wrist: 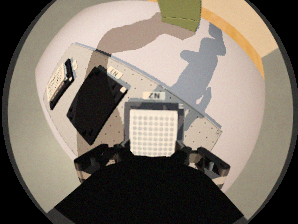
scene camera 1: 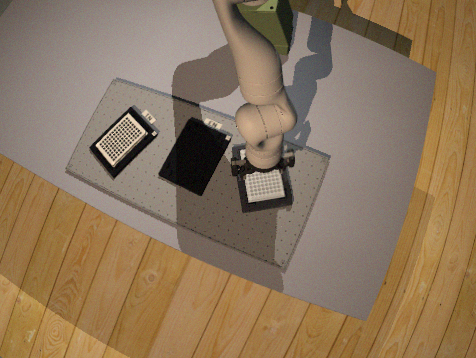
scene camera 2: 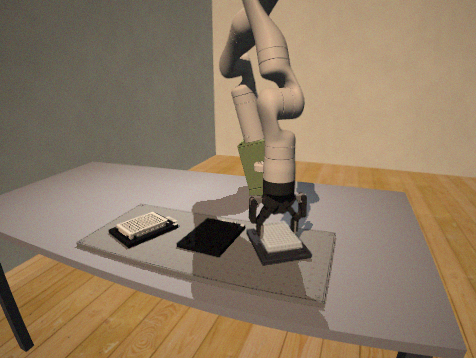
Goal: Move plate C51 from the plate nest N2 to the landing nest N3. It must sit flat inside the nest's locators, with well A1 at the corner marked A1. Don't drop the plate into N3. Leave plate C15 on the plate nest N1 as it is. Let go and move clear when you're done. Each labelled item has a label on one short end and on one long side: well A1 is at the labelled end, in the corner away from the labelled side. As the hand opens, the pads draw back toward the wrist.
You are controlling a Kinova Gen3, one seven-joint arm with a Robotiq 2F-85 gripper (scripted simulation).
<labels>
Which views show the plate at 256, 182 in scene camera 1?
The wrist view, scene camera 1 and scene camera 2: all of them.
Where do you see a plate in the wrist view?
167, 120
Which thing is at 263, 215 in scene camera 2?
The gripper.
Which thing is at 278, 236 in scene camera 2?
A plate.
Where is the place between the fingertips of the gripper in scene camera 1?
262, 172
</labels>
